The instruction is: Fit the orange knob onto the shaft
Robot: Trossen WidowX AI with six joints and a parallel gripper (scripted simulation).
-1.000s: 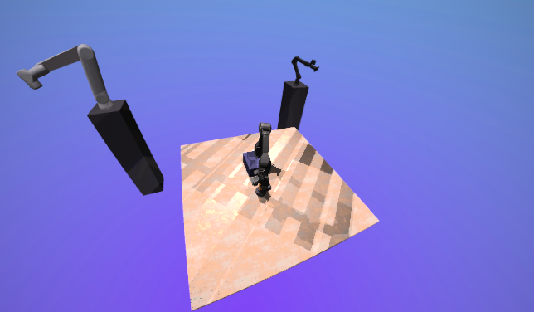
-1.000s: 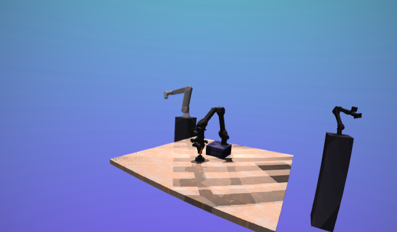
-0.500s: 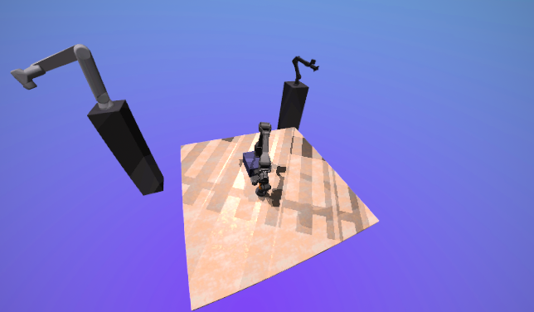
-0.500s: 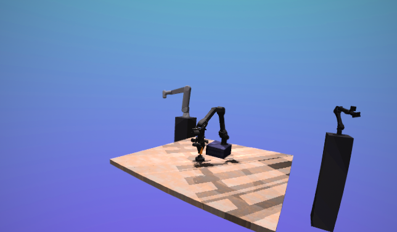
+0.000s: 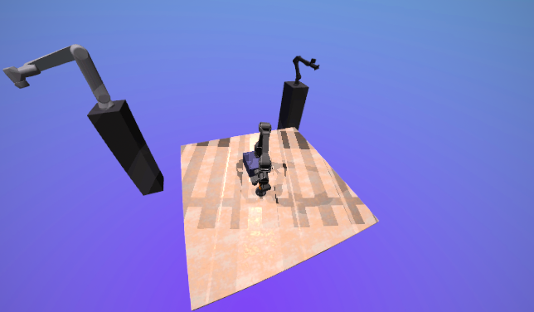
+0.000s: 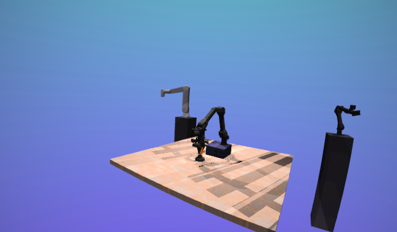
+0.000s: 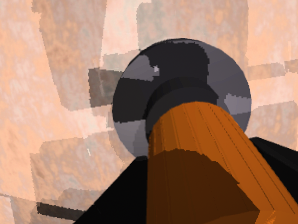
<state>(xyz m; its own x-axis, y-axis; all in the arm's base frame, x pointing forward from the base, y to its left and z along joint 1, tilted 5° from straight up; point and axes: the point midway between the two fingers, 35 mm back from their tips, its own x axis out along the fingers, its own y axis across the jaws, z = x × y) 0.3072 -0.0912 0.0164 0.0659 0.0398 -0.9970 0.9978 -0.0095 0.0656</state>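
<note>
Now: gripper tip 4 cm above the round pedestal. The rest, counted from my gripper tip: orange knob (2 cm above).
</note>
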